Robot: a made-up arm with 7 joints.
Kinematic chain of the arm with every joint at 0, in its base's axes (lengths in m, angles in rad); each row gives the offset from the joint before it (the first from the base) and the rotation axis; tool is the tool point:
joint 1: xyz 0 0.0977 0 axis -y
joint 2: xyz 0 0.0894 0 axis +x
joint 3: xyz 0 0 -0.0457 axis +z
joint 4: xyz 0 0 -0.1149 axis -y
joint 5: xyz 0 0 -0.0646 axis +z
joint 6: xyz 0 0 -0.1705 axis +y
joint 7: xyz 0 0 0 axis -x
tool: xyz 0 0 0
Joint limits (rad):
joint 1: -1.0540..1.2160
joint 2: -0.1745..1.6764
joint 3: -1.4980..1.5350
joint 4: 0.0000..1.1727
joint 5: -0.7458..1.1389
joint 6: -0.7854..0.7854
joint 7: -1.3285..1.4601
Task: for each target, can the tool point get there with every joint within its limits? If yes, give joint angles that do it. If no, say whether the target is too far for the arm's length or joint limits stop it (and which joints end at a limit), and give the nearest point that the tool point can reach.
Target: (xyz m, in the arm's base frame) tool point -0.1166 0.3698 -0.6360
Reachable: no: too far | nearest point -0.0687 0.2947 -0.3745 | short by 0.276 m
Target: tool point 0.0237 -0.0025 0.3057
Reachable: no: joint limits stop it (at a limit: joint 1, joint 2, joint 4) | nearest point 0.2748 0.0231 0.0891 | short by 0.333 m
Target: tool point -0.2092 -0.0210 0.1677
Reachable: no: joint limits stop it (at a limit: joint 1, joint 2, joint 3, joint 4) | nearest point -0.1751 -0.0695 -0.1177 | short by 0.291 m
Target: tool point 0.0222 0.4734 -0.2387
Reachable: yes | joints -0.2323 1.2581 -1.0322 0.6874 0.4347 -0.6670 1.0628
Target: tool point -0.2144 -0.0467 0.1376
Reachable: no: joint limits stop it (at a limit: joint 1, joint 2, joint 3, joint 4) | nearest point -0.1751 -0.0695 -0.1177 | short by 0.259 m
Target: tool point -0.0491 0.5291 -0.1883
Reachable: yes | joints -0.3854 0.9453 1.0469 0.2168 0.1162 0.0983 0.2392
